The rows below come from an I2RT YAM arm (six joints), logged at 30 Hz.
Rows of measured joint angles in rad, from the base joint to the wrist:
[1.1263 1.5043 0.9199 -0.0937 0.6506 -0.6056]
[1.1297 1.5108 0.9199 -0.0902 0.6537 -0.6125]
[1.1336 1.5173 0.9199 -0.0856 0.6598 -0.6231]
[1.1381 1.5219 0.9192 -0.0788 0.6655 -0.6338]
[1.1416 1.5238 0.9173 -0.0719 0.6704 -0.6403]
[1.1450 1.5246 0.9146 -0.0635 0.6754 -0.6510]
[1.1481 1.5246 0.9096 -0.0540 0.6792 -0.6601]
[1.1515 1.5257 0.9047 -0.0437 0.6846 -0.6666]
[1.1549 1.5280 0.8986 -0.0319 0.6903 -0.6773]
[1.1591 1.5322 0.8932 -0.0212 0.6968 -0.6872]
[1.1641 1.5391 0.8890 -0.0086 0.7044 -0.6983]
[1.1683 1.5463 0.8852 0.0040 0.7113 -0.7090]
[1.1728 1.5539 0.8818 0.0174 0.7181 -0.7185]
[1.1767 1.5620 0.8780 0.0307 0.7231 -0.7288]
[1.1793 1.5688 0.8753 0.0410 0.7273 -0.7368]
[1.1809 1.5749 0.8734 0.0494 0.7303 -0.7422]
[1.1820 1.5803 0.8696 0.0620 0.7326 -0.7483]
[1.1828 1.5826 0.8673 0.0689 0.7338 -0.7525]
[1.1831 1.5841 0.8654 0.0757 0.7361 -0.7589]
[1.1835 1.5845 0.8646 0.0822 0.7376 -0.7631]
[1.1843 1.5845 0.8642 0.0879 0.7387 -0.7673]
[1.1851 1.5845 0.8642 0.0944 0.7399 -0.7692]
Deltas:
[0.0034 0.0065 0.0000 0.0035 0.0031 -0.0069]
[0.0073 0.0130 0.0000 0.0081 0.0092 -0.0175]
[0.0118 0.0176 -0.0007 0.0149 0.0149 -0.0282]
[0.0153 0.0195 -0.0026 0.0218 0.0198 -0.0347]
[0.0187 0.0203 -0.0053 0.0302 0.0248 -0.0454]
[0.0218 0.0203 -0.0103 0.0397 0.0286 -0.0545]
[0.0252 0.0214 -0.0152 0.0500 0.0340 -0.0610]
[0.0286 0.0237 -0.0213 0.0618 0.0397 -0.0717]
[0.0328 0.0279 -0.0267 0.0725 0.0462 -0.0816]
[0.0378 0.0348 -0.0309 0.0851 0.0538 -0.0927]
[0.0420 0.0420 -0.0347 0.0977 0.0607 -0.1034]
[0.0465 0.0496 -0.0381 0.1111 0.0675 -0.1129]
[0.0504 0.0577 -0.0419 0.1244 0.0725 -0.1232]
[0.0530 0.0645 -0.0446 0.1347 0.0767 -0.1312]
[0.0546 0.0706 -0.0465 0.1431 0.0797 -0.1366]
[0.0557 0.0760 -0.0503 0.1557 0.0820 -0.1427]
[0.0565 0.0783 -0.0526 0.1626 0.0832 -0.1469]
[0.0568 0.0798 -0.0545 0.1694 0.0855 -0.1533]
[0.0572 0.0802 -0.0553 0.1759 0.0870 -0.1575]
[0.0580 0.0802 -0.0557 0.1816 0.0881 -0.1617]
[0.0588 0.0802 -0.0557 0.1881 0.0893 -0.1636]

